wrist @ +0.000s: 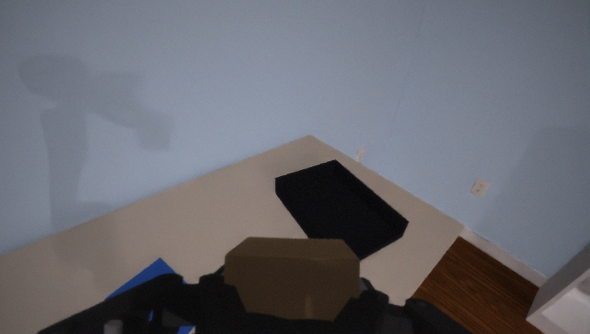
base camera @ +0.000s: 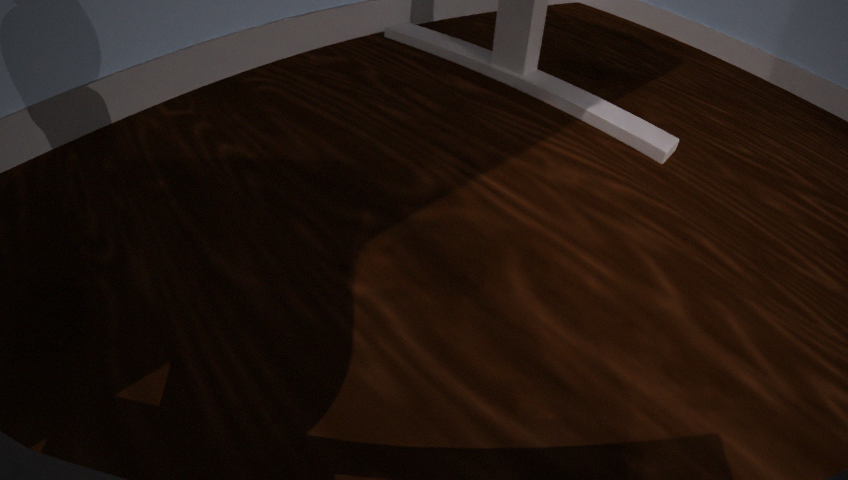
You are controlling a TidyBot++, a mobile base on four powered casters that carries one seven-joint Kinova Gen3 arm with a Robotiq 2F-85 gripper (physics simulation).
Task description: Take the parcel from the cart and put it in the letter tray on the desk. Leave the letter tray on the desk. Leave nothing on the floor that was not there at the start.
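Places are measured from the arm's base along level axes (x ahead, y right, z down), in metres.
Pixels of known places: gripper, fingertip midpoint: [wrist: 294, 278].
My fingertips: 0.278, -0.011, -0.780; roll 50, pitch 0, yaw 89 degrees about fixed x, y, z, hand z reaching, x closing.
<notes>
Behind a point stands the place of what it marks, as x, y, z.
The parcel, a brown box [wrist: 292, 280] {0.251, -0.011, -0.825}, is at the bottom middle of the wrist view. My gripper [wrist: 294, 278] {0.278, -0.011, -0.780} is shut on it, with one black finger at each side. The letter tray [wrist: 345, 212] {0.800, 0.124, -0.326}, black and shallow with low walls, lies on the desk [wrist: 215, 205] {0.767, -0.308, -0.323} beyond the parcel, near the desk's far corner. The parcel hides a little of the tray's near edge. The tray's inside is dark, and no object can be made out in it. The cart does not show in either view.
A blue flat object [wrist: 150, 277] {0.487, -0.375, -0.331} lies on the desk at the lower left, partly behind the gripper. Blue walls [wrist: 250, 65] {1.108, -0.257, -0.693} meet the desk's far sides. A white piece of furniture [wrist: 565, 295] {0.955, 1.458, 0.296} stands at the lower right. The base camera shows a white desk leg [base camera: 517, 35] {0.931, 0.149, 0.294} with its long foot [base camera: 624, 121].
</notes>
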